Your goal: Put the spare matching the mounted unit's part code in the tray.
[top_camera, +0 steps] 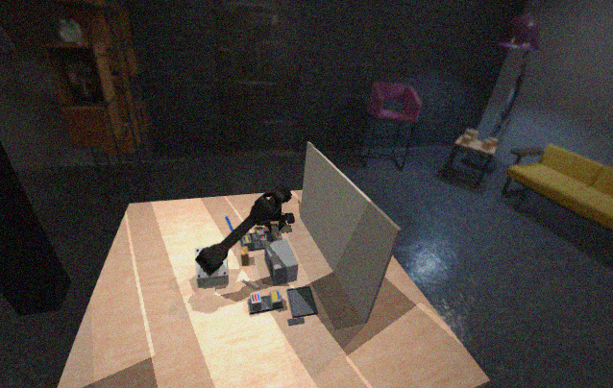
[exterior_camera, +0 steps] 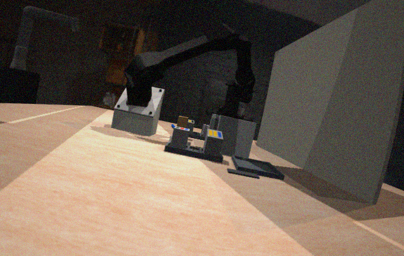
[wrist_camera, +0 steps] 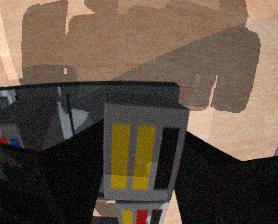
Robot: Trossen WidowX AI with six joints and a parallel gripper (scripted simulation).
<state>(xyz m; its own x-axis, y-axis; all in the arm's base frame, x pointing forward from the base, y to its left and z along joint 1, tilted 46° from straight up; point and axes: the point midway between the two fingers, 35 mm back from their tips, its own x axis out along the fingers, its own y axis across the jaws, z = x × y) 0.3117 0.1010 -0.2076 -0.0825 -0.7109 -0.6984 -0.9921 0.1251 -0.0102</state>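
Now: gripper tip 10 mm short of the flat dark tray, 420 mm to the left of it and 10 mm above it. Also, from my gripper tip: grey mounted unit (30 mm behind, 230 mm to the right, 30 mm above); then grey spare (30 mm above); then brown block (170 mm behind, 150 mm to the right, 20 mm above).
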